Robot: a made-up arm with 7 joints.
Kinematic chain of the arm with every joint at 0, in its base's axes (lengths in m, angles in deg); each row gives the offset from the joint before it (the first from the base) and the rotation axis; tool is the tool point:
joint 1: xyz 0 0 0.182 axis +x
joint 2: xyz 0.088 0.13 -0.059 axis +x
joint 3: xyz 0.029 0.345 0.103 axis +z
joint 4: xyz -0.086 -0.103 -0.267 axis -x
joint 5: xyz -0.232 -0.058 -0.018 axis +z
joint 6: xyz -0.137 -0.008 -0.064 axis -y
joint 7: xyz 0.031 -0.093 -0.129 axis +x
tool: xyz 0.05 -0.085 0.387
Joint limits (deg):
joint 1: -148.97..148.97
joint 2: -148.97..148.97
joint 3: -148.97..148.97
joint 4: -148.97..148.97
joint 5: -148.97..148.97
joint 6: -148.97..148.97
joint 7: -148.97..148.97
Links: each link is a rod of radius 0.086 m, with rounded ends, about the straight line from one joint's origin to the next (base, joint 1, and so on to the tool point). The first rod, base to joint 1, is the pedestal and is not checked.
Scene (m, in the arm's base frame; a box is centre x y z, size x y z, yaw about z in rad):
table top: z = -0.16
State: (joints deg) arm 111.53 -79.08 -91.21 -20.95 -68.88 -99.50 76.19
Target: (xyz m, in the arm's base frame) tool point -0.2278 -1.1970 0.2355
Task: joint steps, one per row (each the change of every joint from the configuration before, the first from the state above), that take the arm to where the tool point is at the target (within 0.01 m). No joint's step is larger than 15 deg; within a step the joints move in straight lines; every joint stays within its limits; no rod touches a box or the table.
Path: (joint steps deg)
1: 4.68 13.74 3.93 -3.37 -1.44 -2.79 3.55
2: 4.68 13.73 3.94 -3.36 -1.44 -2.79 3.56
3: 4.68 13.74 3.93 -3.37 -1.44 -2.79 3.55
4: 4.68 13.74 3.94 -3.37 -1.43 -2.79 3.55
5: 4.68 13.74 3.93 -3.36 -1.44 -2.79 3.55
6: 4.68 13.73 3.94 -3.37 -1.44 -2.80 3.56
7: 4.68 13.74 3.93 -3.36 -1.44 -2.79 3.55
8: 4.68 13.74 3.94 -3.37 -1.44 -2.79 3.55

